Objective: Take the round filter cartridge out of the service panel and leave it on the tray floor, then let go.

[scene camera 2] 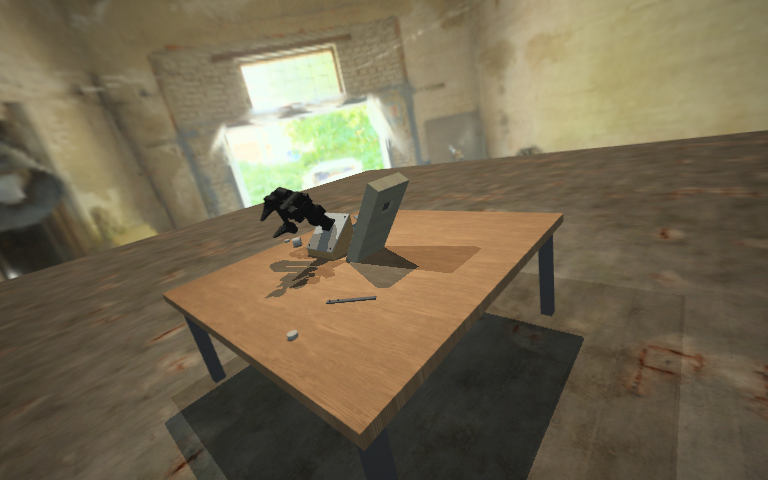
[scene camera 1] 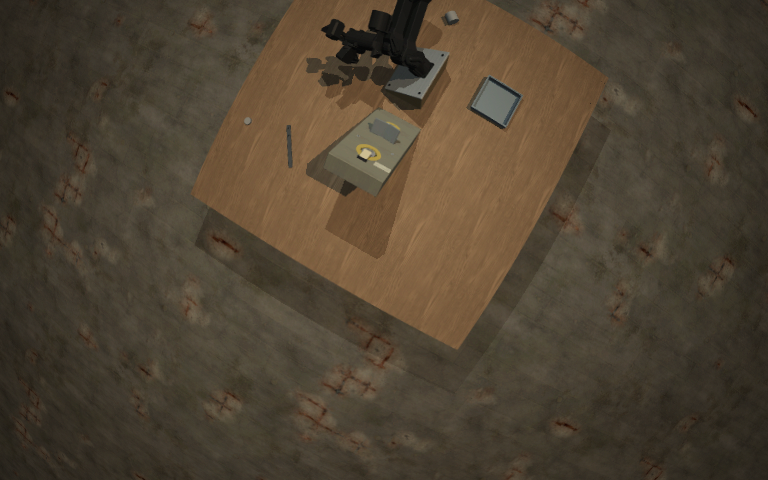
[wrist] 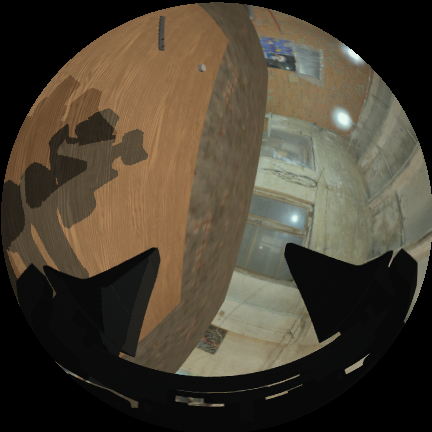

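The service panel (scene camera 1: pixel 346 153) (scene camera 2: pixel 370 223) is a grey-green slab that stands tilted on the table. In scene view 1 its face shows a yellow ring (scene camera 1: pixel 378 159) around a small pale block, and a second yellow ring partly hidden by a grey flap (scene camera 1: pixel 385 130). I cannot tell which of these, if any, is the round filter cartridge. The tray (scene camera 1: pixel 496 102) is shallow, square and blue-grey, right of the panel in scene view 1, and looks empty. My gripper (scene camera 1: pixel 332 41) (scene camera 2: pixel 269 226) (wrist: pixel 223 253) is open and empty, above the table and away from panel and tray.
The arm stands on a grey wedge-shaped mount (scene camera 1: pixel 409 90) (scene camera 2: pixel 341 225) close to the panel. A dark bar (scene camera 1: pixel 289 146) (scene camera 2: pixel 351 299) (wrist: pixel 161 33) and a small pale disc (scene camera 1: pixel 247 121) (scene camera 2: pixel 292 335) (wrist: pixel 201 67) lie on the table. A short grey cylinder (scene camera 1: pixel 450 17) lies beyond the mount.
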